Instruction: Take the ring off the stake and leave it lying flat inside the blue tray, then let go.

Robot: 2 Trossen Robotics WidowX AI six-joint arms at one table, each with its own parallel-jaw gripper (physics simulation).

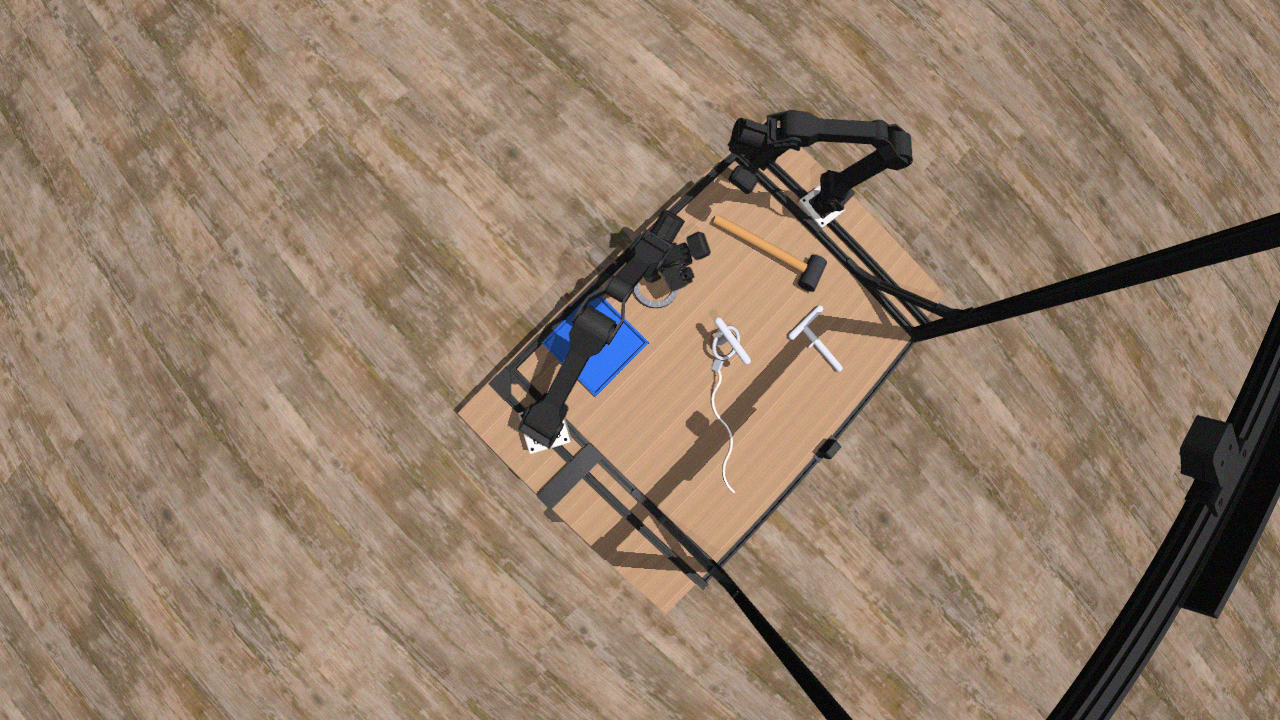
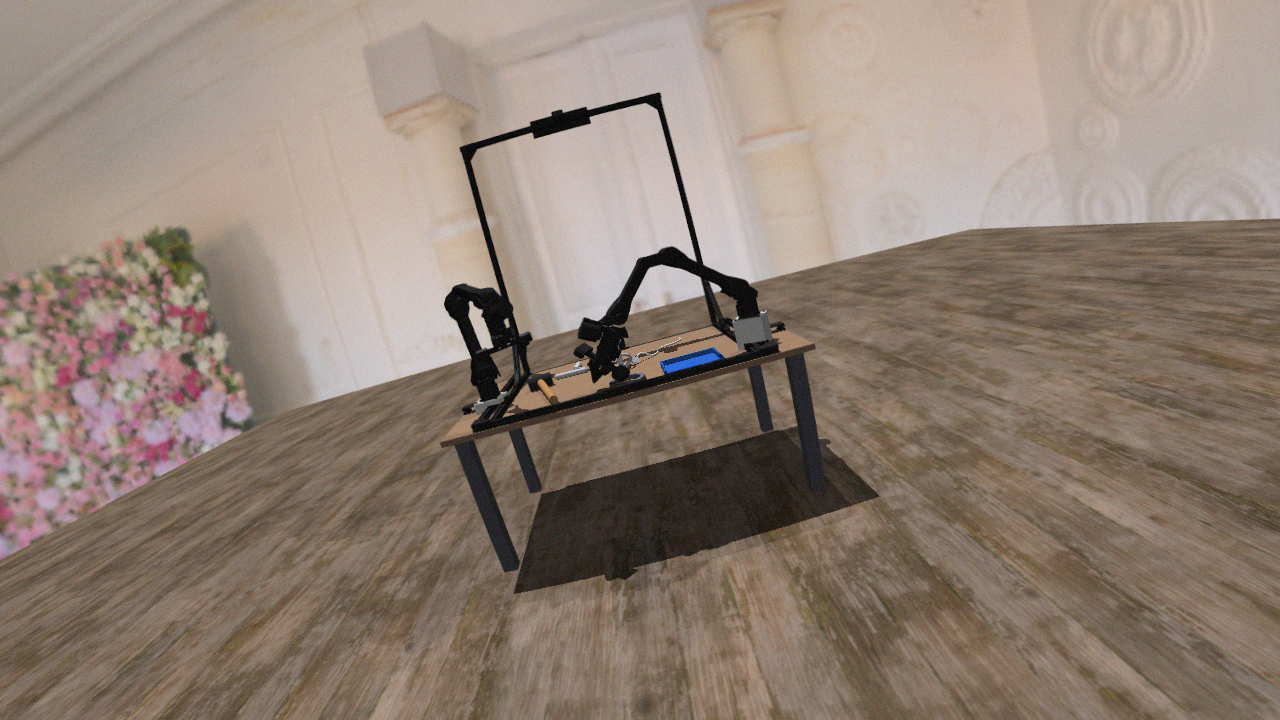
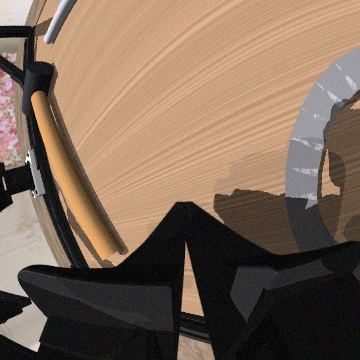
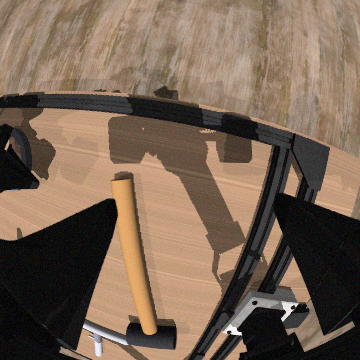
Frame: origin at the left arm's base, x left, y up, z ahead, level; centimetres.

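Where they show: left gripper, fingertip midpoint: (image 1: 690, 261) (image 2: 594, 382) (image 3: 183, 208) (image 4: 38, 184); right gripper, fingertip midpoint: (image 2: 513, 371) (image 3: 26, 303) (image 4: 197, 204); left arm's base, link origin: (image 1: 544, 427) (image 2: 749, 315); right arm's base, link origin: (image 1: 823, 204) (image 2: 490, 397) (image 3: 30, 175) (image 4: 260, 320).
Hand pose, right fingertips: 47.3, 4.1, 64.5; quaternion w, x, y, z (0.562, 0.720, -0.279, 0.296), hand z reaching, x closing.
Note:
Things, the pixels of their top centre, and the offset from my right fingertips, as dx, dy, dz. "spot": a spot on its surface instead. Level surfaces: height alone.
- grey ring, top centre: (image 4: 8, 159) (image 1: 656, 284) (image 2: 626, 378) -20.3, -12.8, -27.7
- wooden table, surface height: dy -14.2
- blue tray, top centre: (image 1: 595, 342) (image 2: 691, 359) -30.4, -12.0, -47.0
- wooden-handled hammer, top centre: (image 3: 34, 149) (image 4: 132, 297) (image 1: 771, 244) (image 2: 543, 381) -18.6, -9.2, +4.9
- white cleat, top centre: (image 1: 733, 340) -40.5, -3.5, -15.2
- white rope, surface spot: (image 1: 726, 427) spot: -60.8, -13.7, -21.0
- white T-shaped piece, top centre: (image 1: 825, 343) (image 4: 101, 347) (image 2: 572, 366) -47.8, -12.3, +12.0
The grey ring (image 1: 652, 300) (image 3: 303, 143) lies flat on the wooden table (image 1: 680, 400), just past the corner of the blue tray (image 1: 616, 357) (image 2: 690, 363). I cannot make out the stake; the left gripper and its shadow cover the ring's middle. My left gripper (image 1: 675, 279) (image 2: 605, 360) (image 3: 183, 208) is shut with its fingertips touching and nothing between them. It hangs low over the table beside the ring's rim. My right gripper (image 1: 745, 177) (image 2: 483, 375) (image 4: 197, 204) is open and empty at the far table corner, above the hammer's handle end.
A wooden-handled hammer (image 1: 766, 246) (image 3: 68, 175) (image 4: 133, 257) lies near the right arm. A white cleat (image 1: 732, 340) with a white rope (image 1: 723, 429) and a white T-shaped piece (image 1: 816, 337) lie mid-table. A black frame (image 1: 852, 257) rims the table.

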